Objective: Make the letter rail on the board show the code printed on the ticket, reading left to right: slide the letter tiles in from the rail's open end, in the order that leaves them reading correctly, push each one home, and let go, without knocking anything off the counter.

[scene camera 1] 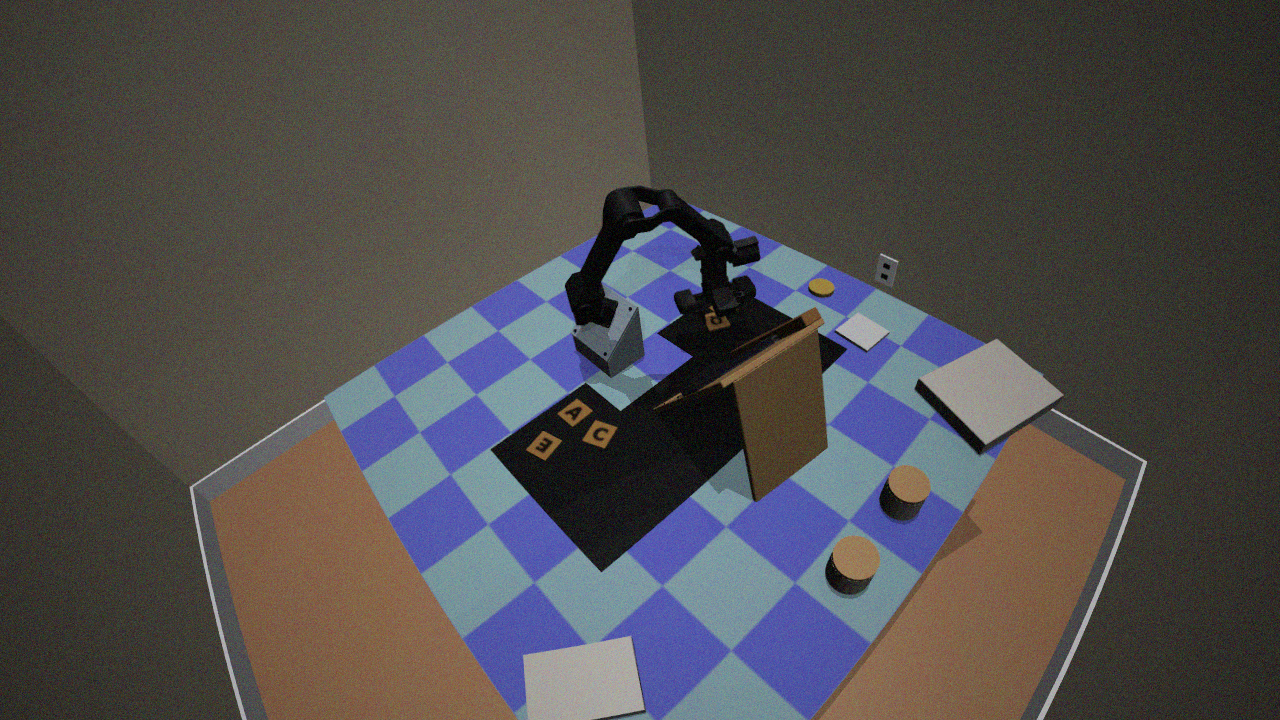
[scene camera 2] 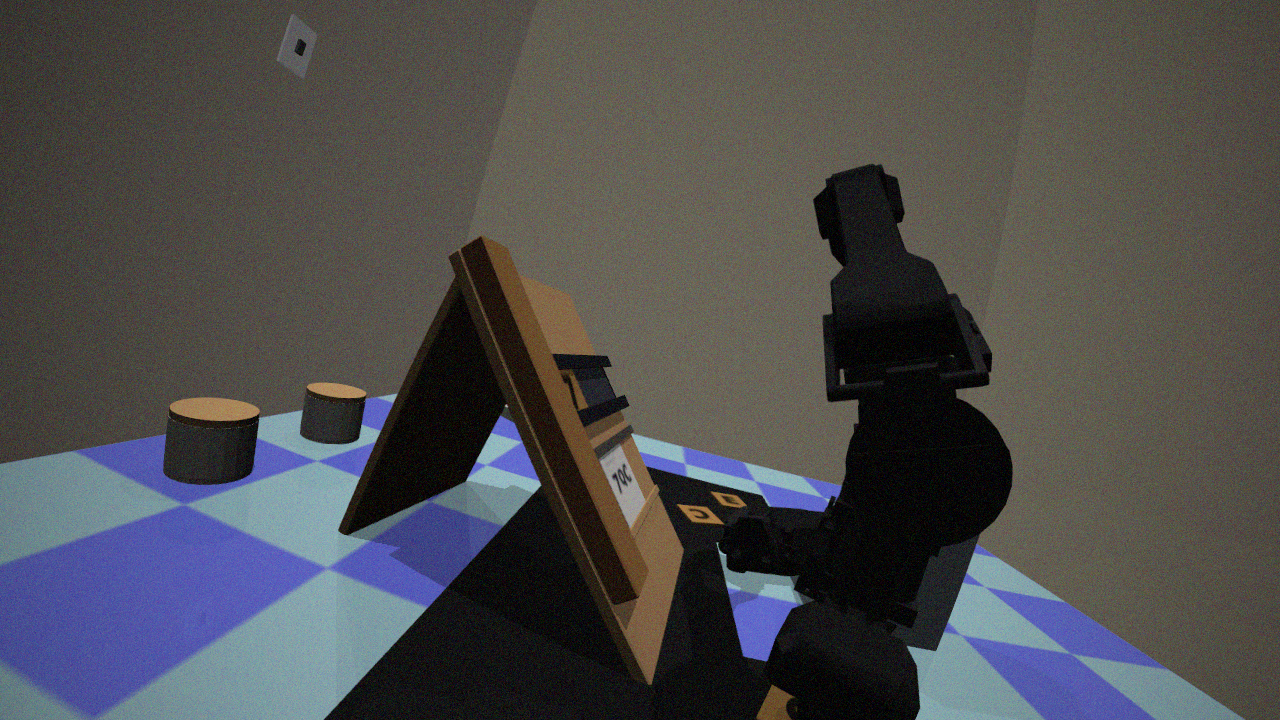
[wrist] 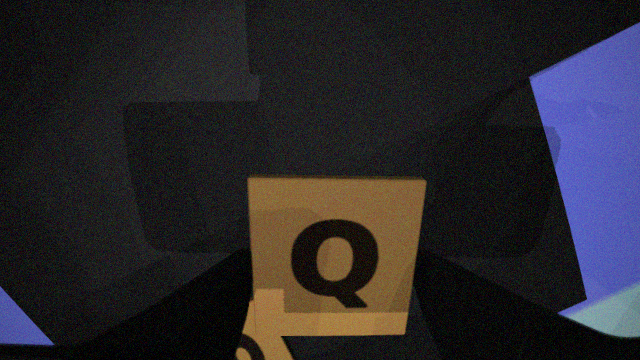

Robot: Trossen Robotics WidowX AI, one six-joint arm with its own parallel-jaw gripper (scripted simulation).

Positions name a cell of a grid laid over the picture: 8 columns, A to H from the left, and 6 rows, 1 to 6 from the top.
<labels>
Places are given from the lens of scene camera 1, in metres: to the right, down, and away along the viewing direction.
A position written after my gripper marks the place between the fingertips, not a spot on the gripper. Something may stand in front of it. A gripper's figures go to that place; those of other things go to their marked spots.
my gripper (scene camera 1: E3): 0.18, -0.10, 1.30
small white plate (scene camera 1: F3): 0.55, -0.07, 1.27
wooden a-frame board (scene camera 1: E4): 0.23, 0.03, 0.89
The marked spots on the wooden a-frame board and the small white plate are 0.50 m apart.
</labels>
